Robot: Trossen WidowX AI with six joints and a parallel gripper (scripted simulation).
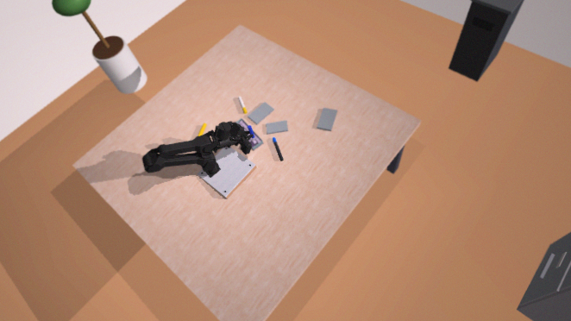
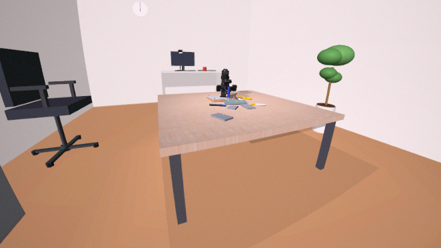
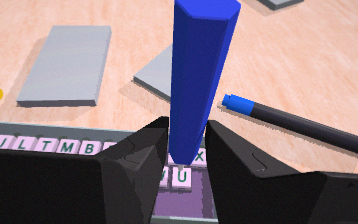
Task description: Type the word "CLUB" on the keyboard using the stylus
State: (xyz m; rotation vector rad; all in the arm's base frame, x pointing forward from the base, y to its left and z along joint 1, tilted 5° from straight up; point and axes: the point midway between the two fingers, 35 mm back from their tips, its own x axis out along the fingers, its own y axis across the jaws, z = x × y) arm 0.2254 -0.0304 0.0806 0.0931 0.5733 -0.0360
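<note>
The blue stylus is 20 mm below my gripper tip. Round my gripper tip: thin metal tip: 50 mm below; blue-tipped black pen: 70 mm ahead, 90 mm to the right, 80 mm below; c key: 20 mm behind, 40 mm to the left, 80 mm below.
</note>
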